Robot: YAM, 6 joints.
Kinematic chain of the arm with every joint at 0, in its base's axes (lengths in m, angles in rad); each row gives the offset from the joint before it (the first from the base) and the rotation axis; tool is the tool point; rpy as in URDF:
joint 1: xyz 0 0 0.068 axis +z
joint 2: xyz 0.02 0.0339 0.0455 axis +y
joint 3: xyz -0.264 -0.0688 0 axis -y
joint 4: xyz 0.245 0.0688 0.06 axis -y
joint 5: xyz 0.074 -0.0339 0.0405 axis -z
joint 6: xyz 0.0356 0 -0.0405 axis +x
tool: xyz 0 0 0 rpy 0 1.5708 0
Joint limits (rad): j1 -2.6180..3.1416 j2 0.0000..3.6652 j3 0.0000..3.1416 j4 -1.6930..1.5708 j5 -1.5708..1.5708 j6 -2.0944..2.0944
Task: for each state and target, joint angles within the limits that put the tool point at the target. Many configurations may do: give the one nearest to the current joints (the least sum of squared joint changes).
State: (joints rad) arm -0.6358 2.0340 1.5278 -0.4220 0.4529 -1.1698
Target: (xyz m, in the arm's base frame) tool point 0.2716 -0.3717 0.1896
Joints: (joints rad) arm -0.9050 2.0954 1.5777 -0.3884 0.4668 -1.1698
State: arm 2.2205 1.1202 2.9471 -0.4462 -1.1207 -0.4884
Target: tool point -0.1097 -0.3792 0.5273
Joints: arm 1.3739 0.8115 3.1314 -0.5053 -1.2182 -0.4884
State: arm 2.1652 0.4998 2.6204 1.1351 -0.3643 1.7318
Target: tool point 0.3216 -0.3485 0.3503
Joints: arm 2.3445 0.6726 2.9696 1.5708 -0.3883 1.7318
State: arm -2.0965 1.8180 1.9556 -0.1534 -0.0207 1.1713
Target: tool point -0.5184 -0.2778 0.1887
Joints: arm -2.6180 2.5576 2.1844 0.0114 0.5502 1.1713
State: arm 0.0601 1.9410 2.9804 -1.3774 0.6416 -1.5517
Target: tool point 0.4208 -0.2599 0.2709
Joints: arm -0.5097 2.5002 2.6562 -1.4305 0.6497 -1.5517
